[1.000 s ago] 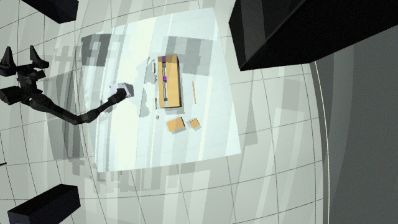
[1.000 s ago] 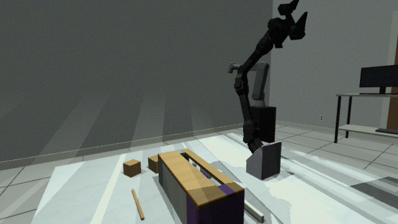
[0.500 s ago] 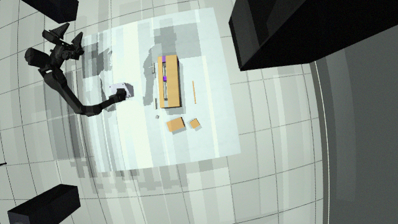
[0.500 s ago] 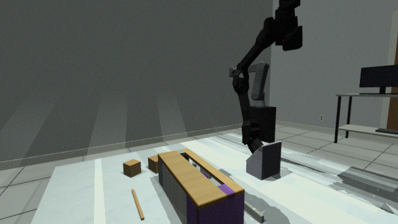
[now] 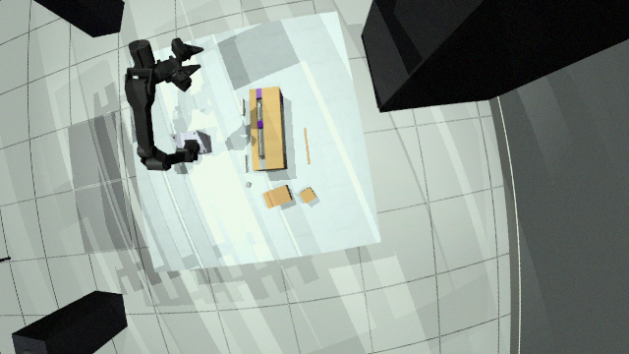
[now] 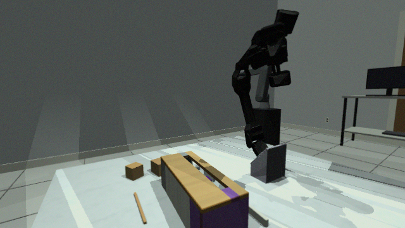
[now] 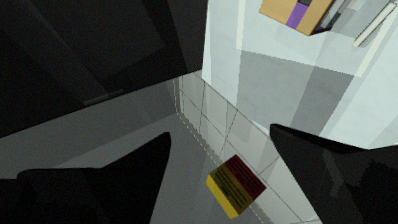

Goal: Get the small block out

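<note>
My gripper tip is 360 mm above the purple block, 160 mm to the left of it and 130 mm short of it. Round my gripper tip: wooden-topped box 390 mm below, 190 mm to the right, 120 mm ahead; grey piece 450 mm to the right, 440 mm below, 40 mm ahead; thin wooden stick 450 mm below, 340 mm ahead, 260 mm to the right.
</note>
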